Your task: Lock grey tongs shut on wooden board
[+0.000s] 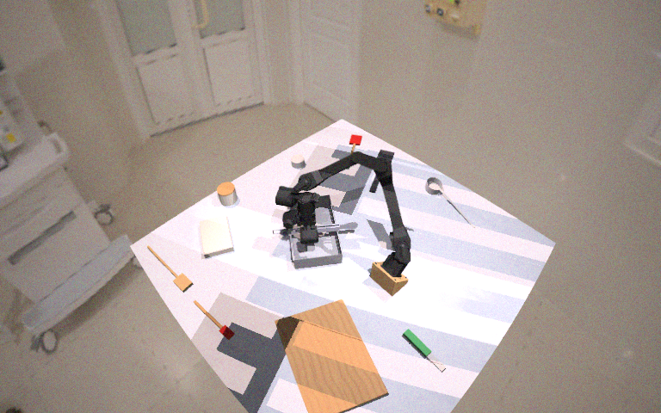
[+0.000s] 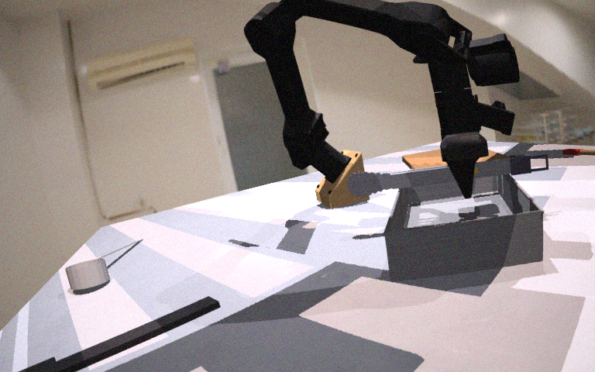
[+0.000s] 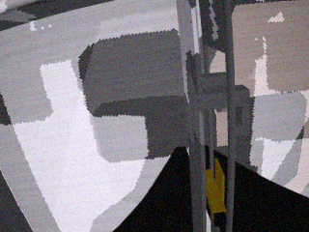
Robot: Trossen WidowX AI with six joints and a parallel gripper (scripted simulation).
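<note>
My gripper tip is now 30 mm to the left of the grey roasting tin and 20 mm short of it. From my gripper tip the other things lie so: wooden board: 420 mm behind, 230 mm to the left, 20 mm below; cork-topped tin: 410 mm ahead, 150 mm to the left; pale block: 290 mm to the left, 240 mm ahead, 20 mm below.
</note>
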